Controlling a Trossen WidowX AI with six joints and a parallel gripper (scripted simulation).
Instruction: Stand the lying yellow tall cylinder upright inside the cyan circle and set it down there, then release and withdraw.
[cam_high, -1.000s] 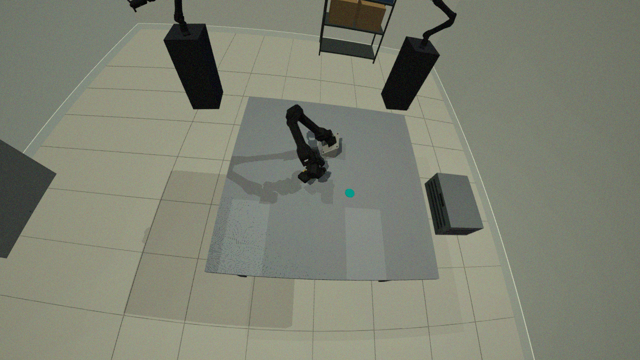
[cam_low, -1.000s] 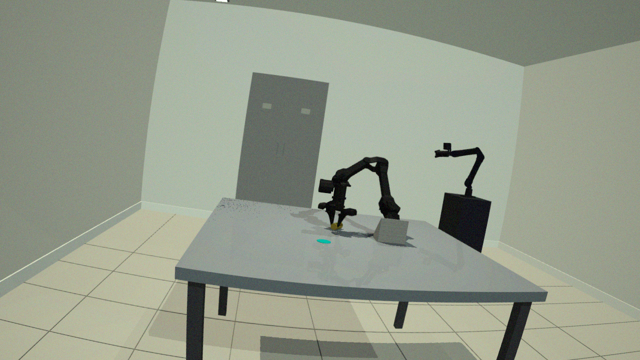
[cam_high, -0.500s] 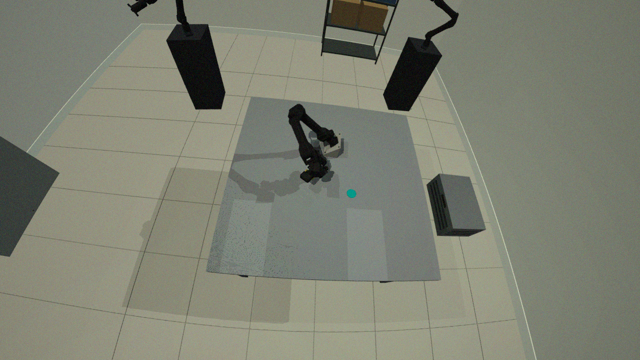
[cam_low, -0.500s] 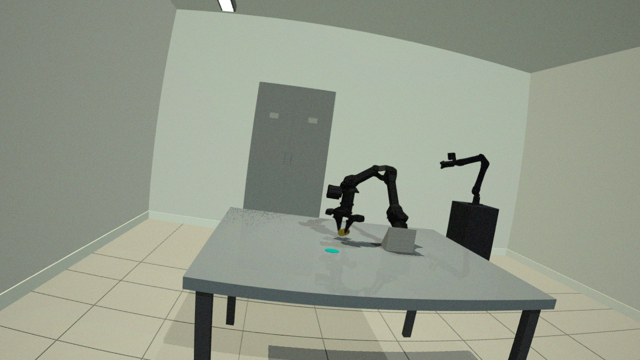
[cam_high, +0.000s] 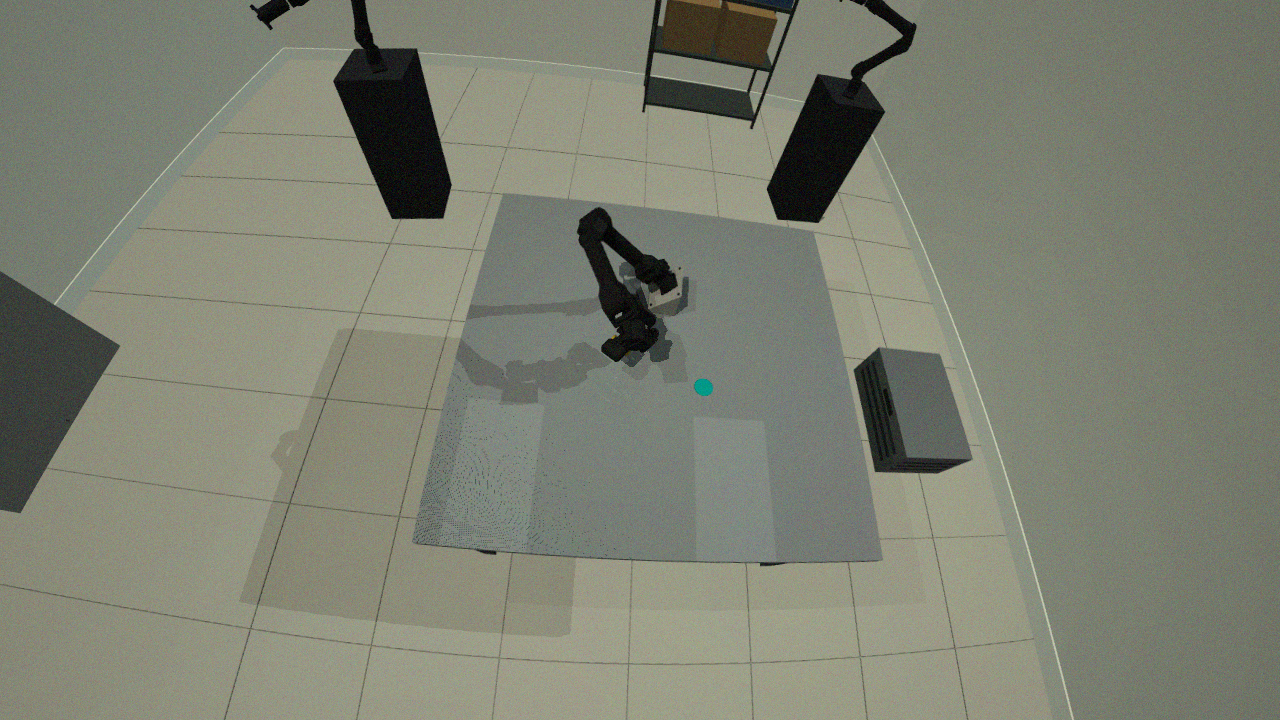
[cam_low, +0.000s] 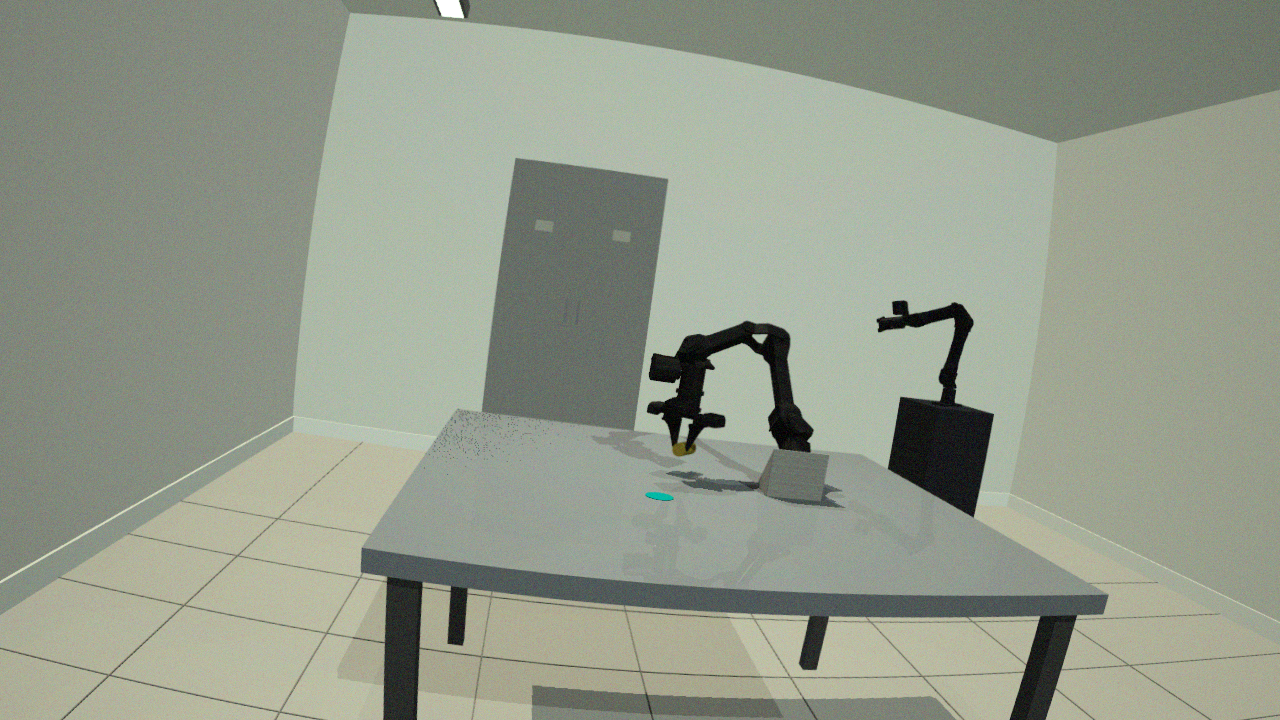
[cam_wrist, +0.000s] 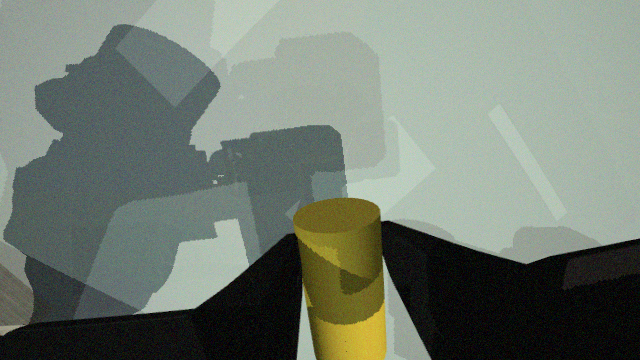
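Now: the cyan circle 24 cm to the left of my gripper tip, 10 cm ahead of it and 6 cm below it. From my gripper tip the other things lie so: yellow tall cylinder 2 cm to the right, 2 cm behind.
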